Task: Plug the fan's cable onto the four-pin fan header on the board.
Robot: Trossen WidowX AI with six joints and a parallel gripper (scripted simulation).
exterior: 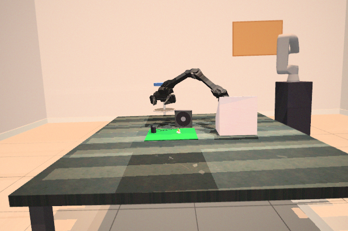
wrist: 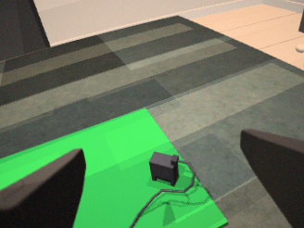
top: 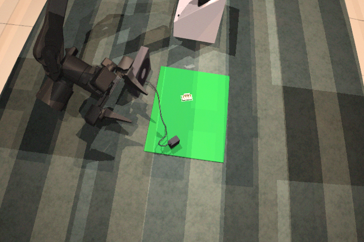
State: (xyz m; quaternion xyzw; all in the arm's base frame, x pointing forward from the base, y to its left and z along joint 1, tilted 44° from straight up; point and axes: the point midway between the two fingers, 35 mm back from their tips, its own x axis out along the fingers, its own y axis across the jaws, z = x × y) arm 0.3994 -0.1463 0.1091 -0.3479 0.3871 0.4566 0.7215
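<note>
Now: gripper tip 40 mm short of the dark fan plug, 90 mm to the right of it and 150 mm above it. Also, from my gripper tip: dark square fan 160 mm behind, 30 mm to the right, 110 mm below; four-pin header 120 mm behind, 120 mm to the left, 170 mm below; green board 80 mm behind, 130 mm to the left, 180 mm below.
</note>
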